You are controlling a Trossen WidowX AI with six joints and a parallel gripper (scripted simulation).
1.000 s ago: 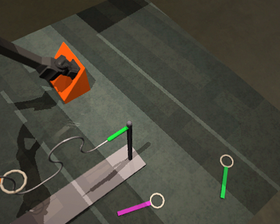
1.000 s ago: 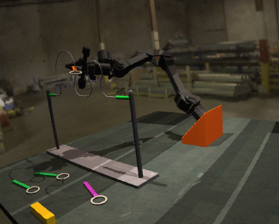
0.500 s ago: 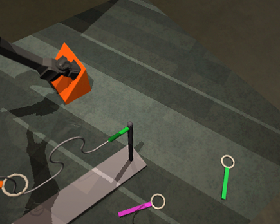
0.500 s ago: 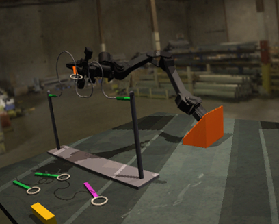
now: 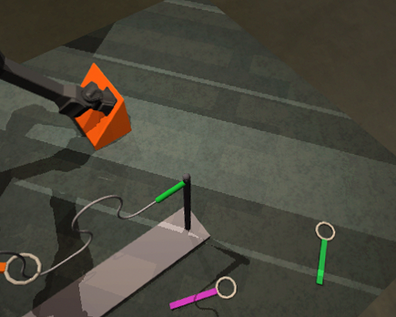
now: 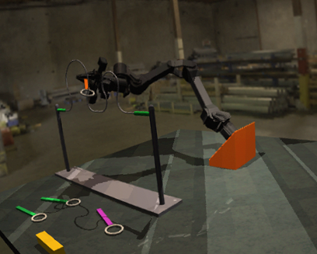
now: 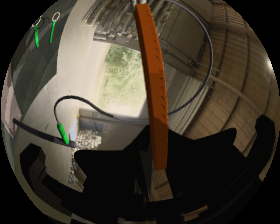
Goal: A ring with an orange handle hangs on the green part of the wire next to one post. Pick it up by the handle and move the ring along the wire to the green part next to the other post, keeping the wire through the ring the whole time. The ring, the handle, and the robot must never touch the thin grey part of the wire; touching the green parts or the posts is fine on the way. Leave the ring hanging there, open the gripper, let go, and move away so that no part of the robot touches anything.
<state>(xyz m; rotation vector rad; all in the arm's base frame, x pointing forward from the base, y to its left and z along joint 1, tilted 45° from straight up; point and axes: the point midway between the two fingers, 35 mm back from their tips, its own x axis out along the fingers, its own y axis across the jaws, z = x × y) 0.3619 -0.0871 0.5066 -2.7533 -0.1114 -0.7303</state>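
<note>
My gripper tip is now 80 mm to the right of the orange-handled ring, 50 mm above it and 10 mm short of it. From my gripper tip the other things lie so: green-handled ring (700 mm to the left, 410 mm below, 270 mm ahead); yellow block (400 mm below, 380 mm ahead, 370 mm to the left); magenta-handled ring (410 mm below, 380 mm to the left, 190 mm ahead).
</note>
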